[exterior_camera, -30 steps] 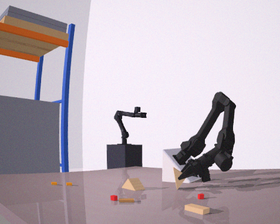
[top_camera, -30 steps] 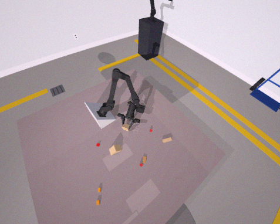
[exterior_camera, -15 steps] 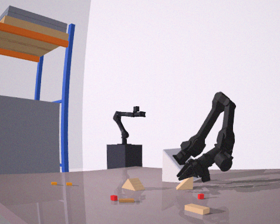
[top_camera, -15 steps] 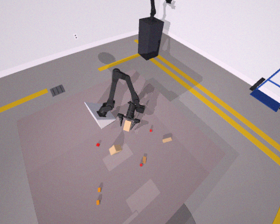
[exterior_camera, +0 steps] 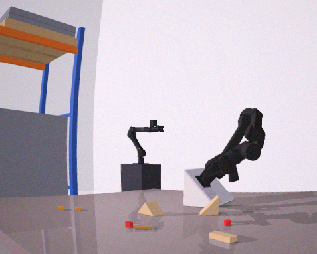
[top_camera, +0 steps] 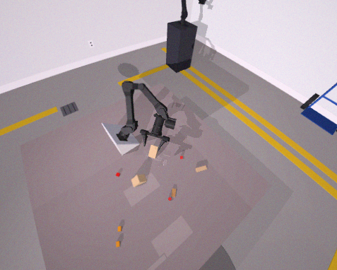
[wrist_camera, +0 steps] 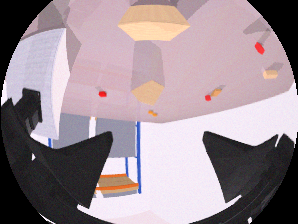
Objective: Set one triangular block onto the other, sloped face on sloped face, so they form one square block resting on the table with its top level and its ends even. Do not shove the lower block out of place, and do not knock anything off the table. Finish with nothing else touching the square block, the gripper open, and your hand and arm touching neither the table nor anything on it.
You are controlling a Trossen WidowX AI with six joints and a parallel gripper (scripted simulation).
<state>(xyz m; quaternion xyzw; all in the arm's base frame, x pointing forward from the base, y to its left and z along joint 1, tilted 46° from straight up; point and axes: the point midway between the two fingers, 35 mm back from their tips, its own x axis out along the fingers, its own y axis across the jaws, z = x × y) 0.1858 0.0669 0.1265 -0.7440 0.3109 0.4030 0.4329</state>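
Now: gripper tip 16 cm to the left of the tan triangular block, 11 cm above it and 9 cm short of it.
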